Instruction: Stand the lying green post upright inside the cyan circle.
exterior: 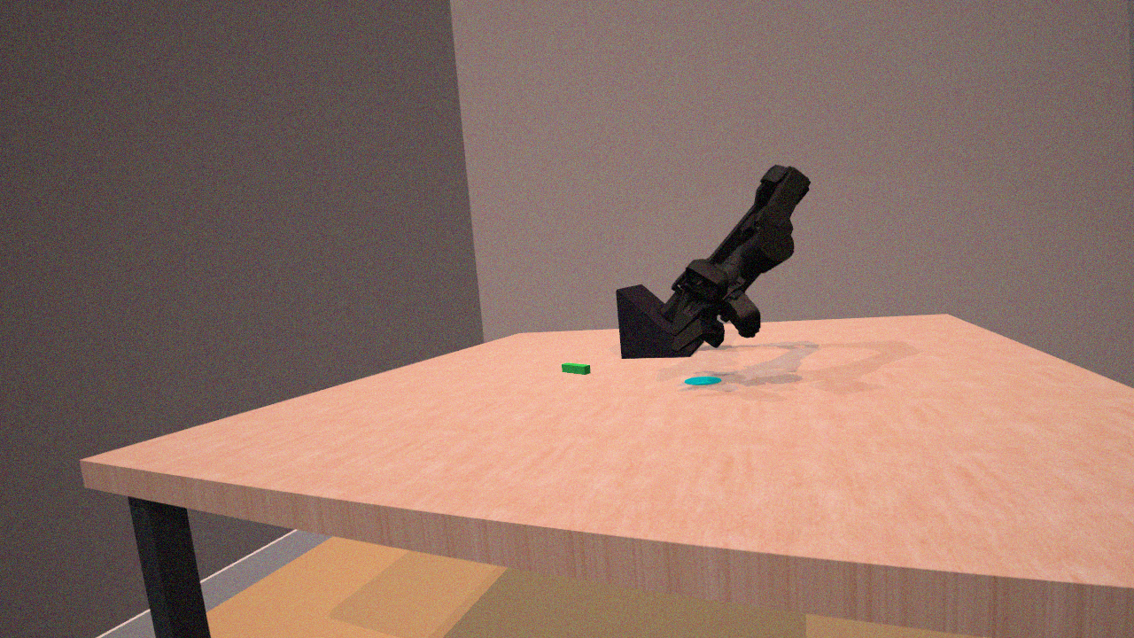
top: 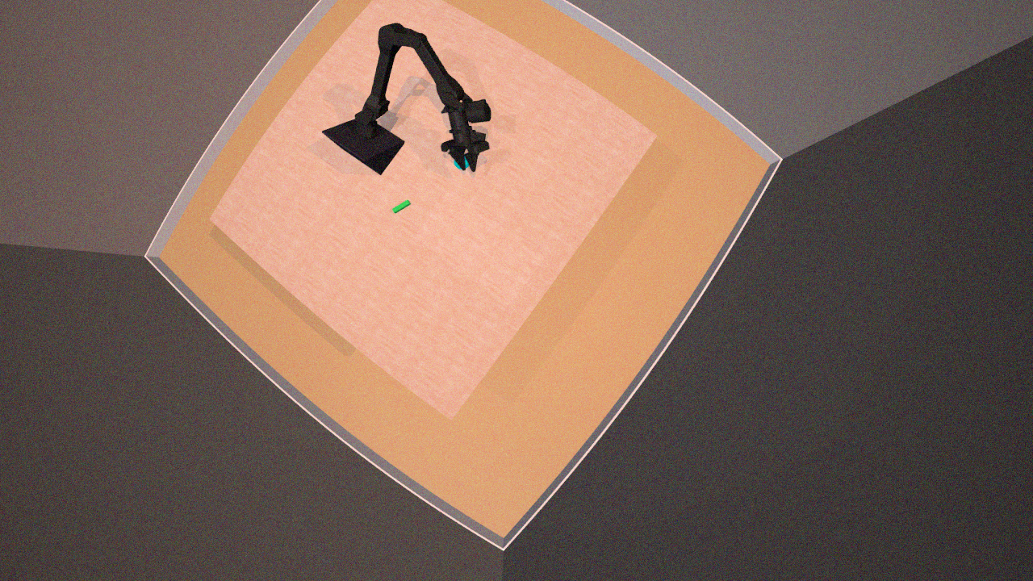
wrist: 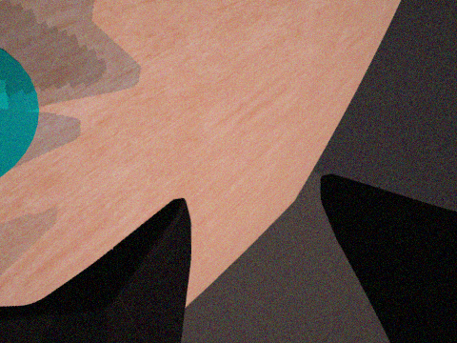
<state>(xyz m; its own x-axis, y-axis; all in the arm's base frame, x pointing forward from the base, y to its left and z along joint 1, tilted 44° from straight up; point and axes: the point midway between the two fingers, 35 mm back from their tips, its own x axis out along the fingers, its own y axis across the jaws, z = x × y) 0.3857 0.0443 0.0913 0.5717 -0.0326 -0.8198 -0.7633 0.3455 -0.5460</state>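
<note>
The green post is 220 mm to the right of my gripper tip, 160 mm behind it and 70 mm below it. Round my gripper tip: cyan circle (70 mm below, 60 mm behind, 30 mm to the left).
</note>
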